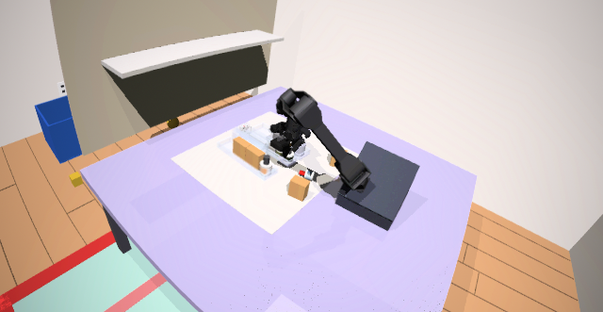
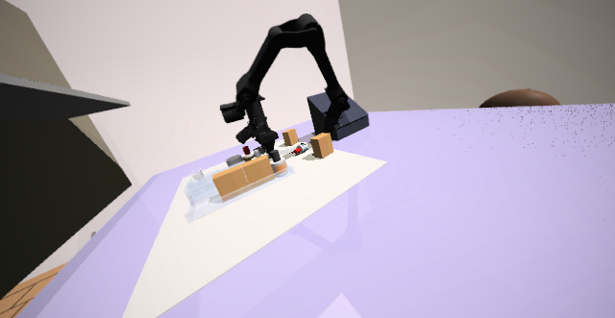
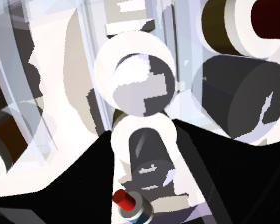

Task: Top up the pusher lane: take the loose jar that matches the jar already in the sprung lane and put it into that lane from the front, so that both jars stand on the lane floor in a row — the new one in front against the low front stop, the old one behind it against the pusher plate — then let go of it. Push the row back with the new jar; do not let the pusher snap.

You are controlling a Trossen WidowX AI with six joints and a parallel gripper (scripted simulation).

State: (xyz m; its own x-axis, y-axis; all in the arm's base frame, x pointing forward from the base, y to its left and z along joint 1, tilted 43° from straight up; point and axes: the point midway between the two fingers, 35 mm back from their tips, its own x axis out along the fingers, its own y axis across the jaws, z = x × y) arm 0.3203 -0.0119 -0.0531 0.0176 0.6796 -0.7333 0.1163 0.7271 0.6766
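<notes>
The jar lies 120 mm to the left of my gripper tip, 20 mm ahead of it and 10 mm above it. Also, from my gripper tip: clear lane rack: 150 mm ahead, 10 mm to the left, 10 mm below.
</notes>
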